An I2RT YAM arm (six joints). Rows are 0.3 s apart.
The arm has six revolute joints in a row. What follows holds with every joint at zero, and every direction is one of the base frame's.
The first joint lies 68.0 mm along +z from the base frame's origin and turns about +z.
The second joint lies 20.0 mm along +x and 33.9 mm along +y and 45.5 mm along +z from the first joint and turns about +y.
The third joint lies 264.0 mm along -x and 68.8 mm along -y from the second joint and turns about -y.
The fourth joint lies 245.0 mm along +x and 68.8 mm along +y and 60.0 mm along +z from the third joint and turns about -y.
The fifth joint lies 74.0 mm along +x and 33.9 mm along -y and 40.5 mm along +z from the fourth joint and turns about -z.
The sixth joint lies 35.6 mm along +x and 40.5 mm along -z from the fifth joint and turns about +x.
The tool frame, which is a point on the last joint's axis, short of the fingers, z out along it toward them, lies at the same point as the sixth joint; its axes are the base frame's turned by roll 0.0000, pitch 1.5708 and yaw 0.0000 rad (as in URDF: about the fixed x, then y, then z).
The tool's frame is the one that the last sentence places.
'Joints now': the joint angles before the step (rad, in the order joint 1, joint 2, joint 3, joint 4, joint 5, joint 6). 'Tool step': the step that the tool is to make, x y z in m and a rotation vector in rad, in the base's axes. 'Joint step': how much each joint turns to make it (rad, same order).
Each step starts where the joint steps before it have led.
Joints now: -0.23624, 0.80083, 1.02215, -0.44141, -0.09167, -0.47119
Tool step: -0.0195, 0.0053, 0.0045, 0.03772, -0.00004, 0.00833
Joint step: 0.00012, -0.06012, 0.01414, -0.07965, -0.01611, 0.03413
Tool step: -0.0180, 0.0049, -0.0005, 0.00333, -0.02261, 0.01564
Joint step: -0.00054, -0.07012, -0.01742, -0.03092, -0.01762, 0.00493
